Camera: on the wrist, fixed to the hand. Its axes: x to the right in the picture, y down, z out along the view.
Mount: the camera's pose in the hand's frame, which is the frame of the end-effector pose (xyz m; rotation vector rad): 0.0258 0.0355 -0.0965 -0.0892 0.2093 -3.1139
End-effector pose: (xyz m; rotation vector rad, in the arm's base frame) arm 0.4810 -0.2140 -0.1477 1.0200 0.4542 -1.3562
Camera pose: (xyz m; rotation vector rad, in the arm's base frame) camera 0.5465 -0.1548 -0.2064 0.4021 -1.1826 1.4143
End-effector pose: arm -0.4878 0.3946 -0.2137 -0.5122 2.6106 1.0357
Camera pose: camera -0.5386 0.3454 -0.1347 -2.4830 -0.4500 -0.3330
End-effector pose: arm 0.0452 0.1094 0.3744 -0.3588 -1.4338 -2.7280
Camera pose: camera 0.0072 0.0121 0.3561 -1.0916 0.1968 0.1030
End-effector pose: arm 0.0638 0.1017 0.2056 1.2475 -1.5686 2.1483
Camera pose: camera -0.0223 0.1621 0.1922 1.0441 0.8709 -0.1757
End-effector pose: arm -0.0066 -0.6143 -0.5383 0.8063 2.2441 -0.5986
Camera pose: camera -0.0393 -0.5215 -0.4988 2.2827 -0.9291 0.7824
